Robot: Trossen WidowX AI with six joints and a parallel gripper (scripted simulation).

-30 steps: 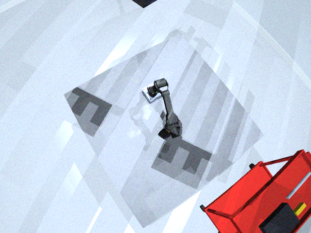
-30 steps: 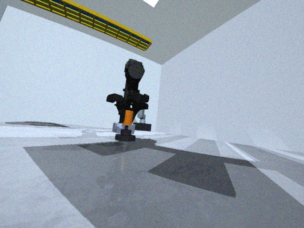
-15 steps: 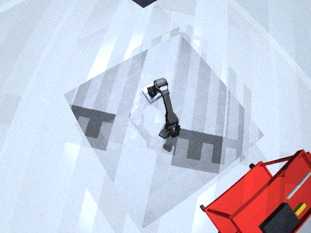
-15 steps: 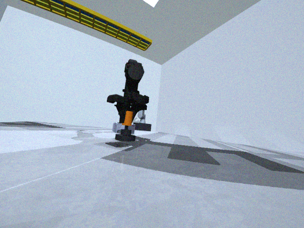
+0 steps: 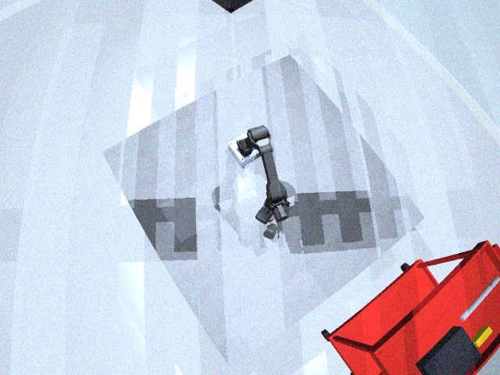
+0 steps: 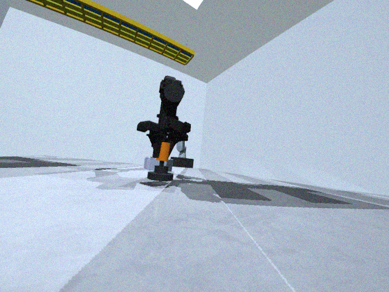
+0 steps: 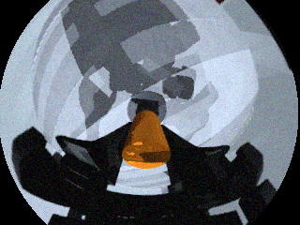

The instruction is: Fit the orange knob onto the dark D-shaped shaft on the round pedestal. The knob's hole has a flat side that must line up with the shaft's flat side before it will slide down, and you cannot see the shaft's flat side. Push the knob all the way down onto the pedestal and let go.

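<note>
Right now the orange knob is 2 cm above my gripper tip. Also, from my gripper tip: dark pedestal: 4 cm below.
</note>
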